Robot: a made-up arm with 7 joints.
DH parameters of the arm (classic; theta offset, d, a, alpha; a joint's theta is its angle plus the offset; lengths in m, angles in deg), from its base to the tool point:
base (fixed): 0 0.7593 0.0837 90
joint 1: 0 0.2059 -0.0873 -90
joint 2: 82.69 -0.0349 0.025 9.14
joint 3: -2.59 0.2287 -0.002 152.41
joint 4: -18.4 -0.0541 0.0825 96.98
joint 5: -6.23 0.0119 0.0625 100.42
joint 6: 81.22 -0.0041 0.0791 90
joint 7: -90 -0.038 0.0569 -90
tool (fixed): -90 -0.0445 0 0
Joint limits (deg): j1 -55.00..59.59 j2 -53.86..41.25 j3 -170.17..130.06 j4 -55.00..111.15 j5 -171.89..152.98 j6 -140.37..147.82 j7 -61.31..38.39
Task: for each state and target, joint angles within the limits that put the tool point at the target. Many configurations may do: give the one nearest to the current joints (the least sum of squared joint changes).
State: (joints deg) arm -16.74 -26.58 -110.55 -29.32 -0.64 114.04 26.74
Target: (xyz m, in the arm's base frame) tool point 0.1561 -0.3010 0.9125
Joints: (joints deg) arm -0.94 -25.53 -109.07 -4.11 -23.78 122.15 7.28
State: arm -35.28 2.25 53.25 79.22 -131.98 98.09 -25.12
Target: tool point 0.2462 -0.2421 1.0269
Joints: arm -34.80 -25.57 50.46 105.36 -137.50 105.86 -32.97
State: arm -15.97 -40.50 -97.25 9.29 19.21 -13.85 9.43
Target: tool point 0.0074 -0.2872 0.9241
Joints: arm 34.93 -38.19 -99.90 32.38 24.27 2.32 -21.01
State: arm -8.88 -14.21 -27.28 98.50 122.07 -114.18 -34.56
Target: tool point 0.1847 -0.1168 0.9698
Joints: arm -39.78 7.70 -20.78 106.25 152.98 -87.26 -14.58
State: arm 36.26 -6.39 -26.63 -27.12 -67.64 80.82 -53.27
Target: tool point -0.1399 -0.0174 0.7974
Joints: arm 59.59 15.06 -42.42 -31.24 -53.38 101.81 -25.43
